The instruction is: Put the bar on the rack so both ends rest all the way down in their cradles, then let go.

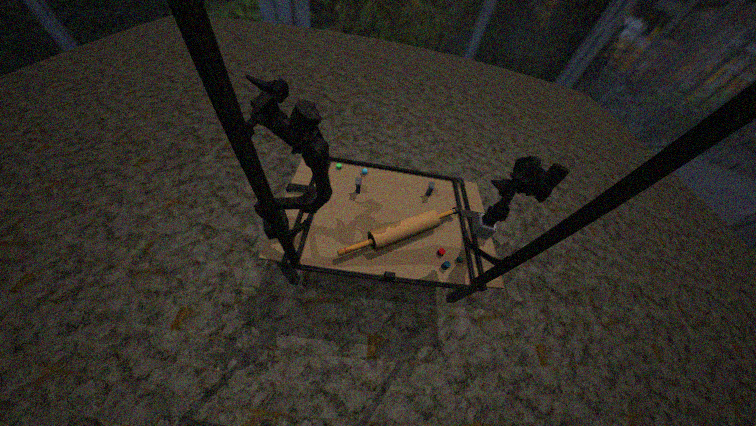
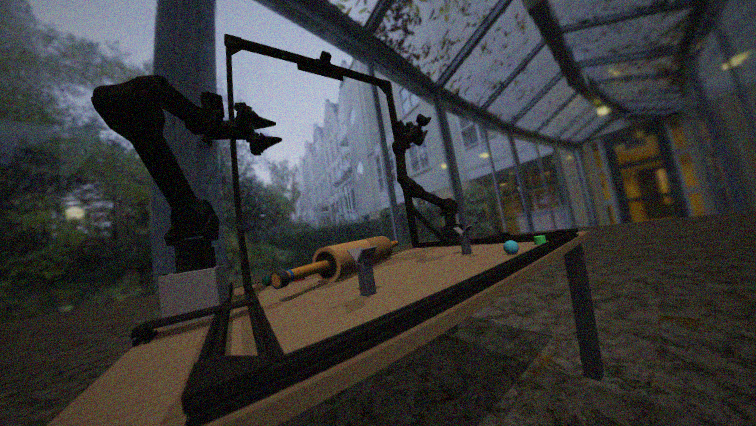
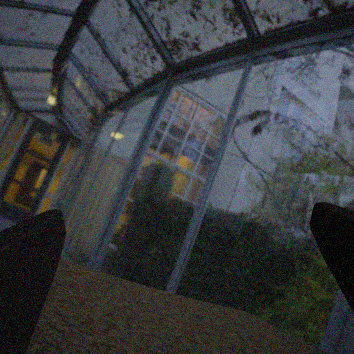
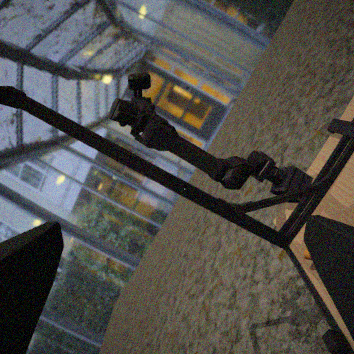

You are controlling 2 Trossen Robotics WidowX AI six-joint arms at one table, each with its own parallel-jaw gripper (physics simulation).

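Frame: origin at the left arm's base, x back, y right, z up, level; centimetres.
Seen in the pictures: left gripper, between the fingertips: [image 1: 233, 88] [image 2: 429, 124] [image 3: 191, 219] [image 4: 134, 91]; right gripper, between the fingertips: [image 1: 500, 178] [image 2: 278, 131] [image 4: 185, 232]; left arm's base, origin of its link: [image 2: 451, 225] [image 4: 280, 178]; right arm's base, origin of its link: [image 1: 487, 221] [image 2: 195, 269].
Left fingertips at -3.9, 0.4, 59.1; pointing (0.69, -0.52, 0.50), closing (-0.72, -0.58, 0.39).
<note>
Offsets run from my left fingertips to a thing's middle, as dx, dy, dz.
The bar [image 1: 410, 229] [image 2: 343, 251], a wooden rolling-pin shape with a thin handle at each end, lies slantwise on the table, apart from the rack. The rack is two grey posts with forked cradles: one post {-42.0, -16.0, -65.0} [image 1: 358, 186] [image 2: 465, 240] and the other post {-84.8, -4.6, -65.0} [image 1: 429, 189] [image 2: 366, 275]. Both cradles hold nothing. My left gripper [image 1: 247, 101] [image 2: 426, 129] [image 3: 191, 219] is open and empty, high above the table's side. My right gripper [image 1: 495, 184] [image 2: 278, 131] [image 4: 185, 232] is open and empty, high above the bar's level. The bar lies clear of both grippers.
A green cylinder {-35.5, -38.1, -67.2} [image 1: 338, 166] [image 2: 539, 239] and a cyan ball {-50.3, -30.0, -66.5} [image 1: 364, 171] [image 2: 510, 246] lie near a table edge beyond the posts. A red piece {-73.1, +33.7, -67.2} [image 1: 441, 251] and a teal piece {-71.4, +41.1, -66.5} [image 1: 445, 265] lie beside the bar. A black frame [image 1: 232, 127] [image 2: 234, 179] rises around the table.
</note>
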